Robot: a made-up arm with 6 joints. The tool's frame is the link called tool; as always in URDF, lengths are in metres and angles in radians. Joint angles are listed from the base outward.
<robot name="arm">
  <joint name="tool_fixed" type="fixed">
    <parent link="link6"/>
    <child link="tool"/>
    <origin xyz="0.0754 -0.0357 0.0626" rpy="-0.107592 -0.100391 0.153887"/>
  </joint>
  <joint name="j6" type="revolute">
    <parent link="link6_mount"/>
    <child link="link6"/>
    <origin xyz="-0.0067 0.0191 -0.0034" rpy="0 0 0"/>
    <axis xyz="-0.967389 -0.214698 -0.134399"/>
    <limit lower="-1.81" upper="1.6"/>
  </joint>
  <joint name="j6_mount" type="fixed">
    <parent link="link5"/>
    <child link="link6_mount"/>
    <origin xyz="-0.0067 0.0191 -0.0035" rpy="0 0 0"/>
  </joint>
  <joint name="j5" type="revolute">
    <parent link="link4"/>
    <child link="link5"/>
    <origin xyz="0.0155 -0.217 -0.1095" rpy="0 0 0"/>
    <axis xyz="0 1 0"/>
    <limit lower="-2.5" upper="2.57"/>
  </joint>
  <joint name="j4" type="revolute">
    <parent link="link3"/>
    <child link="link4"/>
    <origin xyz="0.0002 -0.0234 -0.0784" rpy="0 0 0"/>
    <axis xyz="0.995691 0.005 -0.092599"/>
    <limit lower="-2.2" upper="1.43"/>
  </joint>
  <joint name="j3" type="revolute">
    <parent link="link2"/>
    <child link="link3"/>
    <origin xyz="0.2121 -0.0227 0.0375" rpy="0 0 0"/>
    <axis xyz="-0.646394 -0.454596 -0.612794"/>
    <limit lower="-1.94" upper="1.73"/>
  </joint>
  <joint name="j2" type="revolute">
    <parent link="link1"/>
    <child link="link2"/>
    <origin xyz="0.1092 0.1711 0.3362" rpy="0 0 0"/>
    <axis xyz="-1 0 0"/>
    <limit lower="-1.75" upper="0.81"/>
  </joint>
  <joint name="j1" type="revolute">
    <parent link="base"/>
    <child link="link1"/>
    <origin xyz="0.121 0.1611 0.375" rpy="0 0 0"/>
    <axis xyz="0 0 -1"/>
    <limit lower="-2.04" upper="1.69"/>
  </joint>
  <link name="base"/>
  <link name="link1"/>
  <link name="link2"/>
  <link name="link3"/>
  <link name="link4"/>
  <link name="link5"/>
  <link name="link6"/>
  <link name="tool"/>
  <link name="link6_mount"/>
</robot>
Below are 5 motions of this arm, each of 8 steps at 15 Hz.
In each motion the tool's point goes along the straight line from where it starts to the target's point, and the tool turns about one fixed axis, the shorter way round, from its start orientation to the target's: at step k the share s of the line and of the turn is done. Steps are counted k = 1, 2, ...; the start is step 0. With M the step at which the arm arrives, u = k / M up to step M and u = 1 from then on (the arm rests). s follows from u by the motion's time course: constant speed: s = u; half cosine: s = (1 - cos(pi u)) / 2; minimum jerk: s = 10 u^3 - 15 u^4 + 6 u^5.
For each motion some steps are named. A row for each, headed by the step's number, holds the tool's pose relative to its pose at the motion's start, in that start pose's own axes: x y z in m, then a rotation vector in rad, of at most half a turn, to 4 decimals.
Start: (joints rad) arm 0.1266 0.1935 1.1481 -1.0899 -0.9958 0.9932
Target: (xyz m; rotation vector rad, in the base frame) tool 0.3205 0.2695 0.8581 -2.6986 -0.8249 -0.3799
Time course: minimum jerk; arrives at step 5
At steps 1, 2, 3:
1: -0.0020 -0.0004 -0.0017 0.0287 0.0263 -0.0047
2: -0.0112 -0.0022 -0.0093 0.1571 0.1443 -0.0256
3: -0.0241 -0.0047 -0.0199 0.3379 0.3104 -0.0550

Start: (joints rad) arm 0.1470 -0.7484 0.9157 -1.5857 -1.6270 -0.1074
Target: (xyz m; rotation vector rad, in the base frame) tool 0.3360 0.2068 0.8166 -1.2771 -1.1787 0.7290
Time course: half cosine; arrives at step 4
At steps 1, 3, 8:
1: -0.0013 0.0046 0.0048 -0.0032 -0.0339 -0.0420
3: -0.0075 0.0266 0.0281 -0.0187 -0.1978 -0.2449
8: -0.0088 0.0312 0.0330 -0.0219 -0.2317 -0.2869

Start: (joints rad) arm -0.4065 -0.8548 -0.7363 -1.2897 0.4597 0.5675
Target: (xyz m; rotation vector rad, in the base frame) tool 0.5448 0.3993 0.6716 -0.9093 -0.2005 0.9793
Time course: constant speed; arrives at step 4
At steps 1, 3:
1: -0.0101 -0.0108 -0.0008 -0.0409 0.0745 0.0038
3: -0.0302 -0.0325 -0.0024 -0.1226 0.2236 0.0113

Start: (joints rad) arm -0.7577 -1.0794 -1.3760 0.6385 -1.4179 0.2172
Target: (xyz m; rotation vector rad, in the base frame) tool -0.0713 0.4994 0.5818 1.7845 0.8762 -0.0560
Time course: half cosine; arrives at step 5
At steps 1, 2, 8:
1: -0.0074 -0.0043 0.0012 -0.0118 0.0127 -0.0075
2: -0.0267 -0.0155 0.0043 -0.0427 0.0458 -0.0270
8: -0.0774 -0.0449 0.0125 -0.1235 0.1325 -0.0782

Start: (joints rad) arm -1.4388 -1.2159 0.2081 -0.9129 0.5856 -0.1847
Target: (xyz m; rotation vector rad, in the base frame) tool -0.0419 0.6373 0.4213 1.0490 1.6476 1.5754
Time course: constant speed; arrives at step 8
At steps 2, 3, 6, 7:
2: 0.0303 0.0518 -0.0268 0.2874 0.0246 0.1872
3: 0.0455 0.0776 -0.0402 0.4312 0.0369 0.2807
6: 0.0909 0.1553 -0.0804 0.8623 0.0738 0.5615
7: 0.1061 0.1811 -0.0937 1.0061 0.0861 0.6550

